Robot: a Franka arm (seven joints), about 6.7 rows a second.
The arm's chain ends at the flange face. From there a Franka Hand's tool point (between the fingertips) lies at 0.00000 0.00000 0.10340 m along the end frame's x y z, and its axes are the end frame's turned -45 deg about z.
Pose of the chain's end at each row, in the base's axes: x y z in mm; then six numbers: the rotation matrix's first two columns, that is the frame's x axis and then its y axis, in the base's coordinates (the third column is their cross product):
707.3, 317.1, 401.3, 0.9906, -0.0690, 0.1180, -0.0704, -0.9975, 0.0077
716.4, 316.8, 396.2, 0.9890, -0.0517, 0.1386, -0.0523, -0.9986, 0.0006
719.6, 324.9, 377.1, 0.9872, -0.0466, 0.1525, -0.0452, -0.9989, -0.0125
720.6, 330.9, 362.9, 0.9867, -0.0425, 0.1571, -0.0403, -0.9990, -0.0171
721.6, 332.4, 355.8, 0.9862, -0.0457, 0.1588, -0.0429, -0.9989, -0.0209
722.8, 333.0, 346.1, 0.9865, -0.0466, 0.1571, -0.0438, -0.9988, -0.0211
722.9, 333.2, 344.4, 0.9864, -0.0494, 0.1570, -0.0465, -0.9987, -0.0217
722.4, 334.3, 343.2, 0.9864, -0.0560, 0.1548, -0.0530, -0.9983, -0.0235
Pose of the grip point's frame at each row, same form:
719.4, 315.5, 298.6, 0.7502, 0.6565, 0.0780, 0.6507, -0.7541, 0.0889
730.7, 316.0, 293.8, 0.7363, 0.6696, 0.0976, 0.6623, -0.7427, 0.0984
735.4, 325.5, 274.9, 0.7300, 0.6734, 0.1167, 0.6661, -0.7393, 0.0990
736.9, 332.0, 260.8, 0.7262, 0.6763, 0.1232, 0.6692, -0.7365, 0.0990
738.1, 333.8, 253.7, 0.7277, 0.6740, 0.1271, 0.6670, -0.7386, 0.0975
739.1, 334.4, 244.0, 0.7285, 0.6733, 0.1260, 0.6666, -0.7392, 0.0962
739.2, 334.7, 242.3, 0.7304, 0.6713, 0.1264, 0.6646, -0.7411, 0.0957
738.5, 335.8, 241.1, 0.7350, 0.6663, 0.1261, 0.6600, -0.7455, 0.0928

